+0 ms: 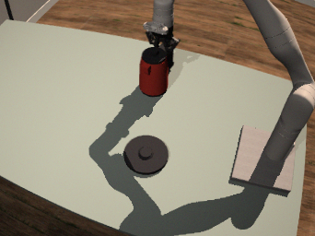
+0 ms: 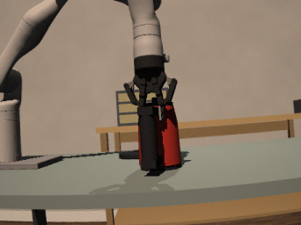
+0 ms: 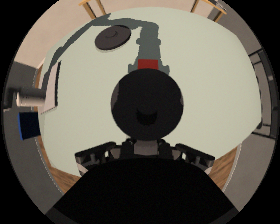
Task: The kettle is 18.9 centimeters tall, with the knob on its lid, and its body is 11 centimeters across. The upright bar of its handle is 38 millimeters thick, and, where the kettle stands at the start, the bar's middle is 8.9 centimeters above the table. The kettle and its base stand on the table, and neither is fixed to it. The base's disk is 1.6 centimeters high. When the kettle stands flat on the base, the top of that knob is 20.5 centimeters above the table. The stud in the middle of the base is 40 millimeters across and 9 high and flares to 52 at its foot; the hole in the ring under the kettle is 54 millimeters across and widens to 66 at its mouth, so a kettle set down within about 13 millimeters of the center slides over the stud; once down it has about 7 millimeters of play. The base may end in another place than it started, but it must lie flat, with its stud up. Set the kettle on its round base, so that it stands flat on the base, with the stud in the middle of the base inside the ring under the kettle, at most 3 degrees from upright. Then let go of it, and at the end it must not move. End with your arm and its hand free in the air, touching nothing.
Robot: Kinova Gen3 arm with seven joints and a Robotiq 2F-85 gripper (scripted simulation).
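Now: the red kettle 10 mm ahead of my hand, 30 mm to the left of it and 50 mm below it. Also, from my hand: round dark base 50 mm behind, 370 mm to the left, 130 mm below.
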